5 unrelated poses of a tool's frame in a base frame.
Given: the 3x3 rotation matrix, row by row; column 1 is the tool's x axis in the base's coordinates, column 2 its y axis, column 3 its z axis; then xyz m. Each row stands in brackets.
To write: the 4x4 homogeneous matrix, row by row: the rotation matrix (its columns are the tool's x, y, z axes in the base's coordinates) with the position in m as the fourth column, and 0 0 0 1 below. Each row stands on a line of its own. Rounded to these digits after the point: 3 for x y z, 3 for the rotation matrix.
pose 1, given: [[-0.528, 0.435, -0.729], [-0.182, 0.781, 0.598], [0.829, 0.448, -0.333]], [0.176, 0.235, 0.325]
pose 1, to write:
-0.528, 0.435, -0.729, 0.176
-0.182, 0.781, 0.598, 0.235
0.829, 0.448, -0.333, 0.325
0, 0, 0, 1

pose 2, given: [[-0.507, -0.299, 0.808], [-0.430, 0.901, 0.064], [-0.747, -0.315, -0.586]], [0.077, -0.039, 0.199]
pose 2, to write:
-0.507, -0.299, 0.808, 0.077
-0.430, 0.901, 0.064, -0.039
-0.747, -0.315, -0.586, 0.199
0, 0, 0, 1

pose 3, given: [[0.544, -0.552, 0.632], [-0.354, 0.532, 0.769], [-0.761, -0.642, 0.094]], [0.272, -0.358, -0.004]
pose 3, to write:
0.544, -0.552, 0.632, 0.272
-0.354, 0.532, 0.769, -0.358
-0.761, -0.642, 0.094, -0.004
0, 0, 0, 1

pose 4, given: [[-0.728, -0.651, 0.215], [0.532, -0.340, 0.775], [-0.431, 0.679, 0.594]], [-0.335, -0.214, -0.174]
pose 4, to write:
-0.728, -0.651, 0.215, -0.335
0.532, -0.340, 0.775, -0.214
-0.431, 0.679, 0.594, -0.174
0, 0, 0, 1

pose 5, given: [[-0.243, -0.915, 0.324], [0.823, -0.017, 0.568], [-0.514, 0.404, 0.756]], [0.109, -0.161, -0.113]
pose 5, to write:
-0.243, -0.915, 0.324, 0.109
0.823, -0.017, 0.568, -0.161
-0.514, 0.404, 0.756, -0.113
0, 0, 0, 1

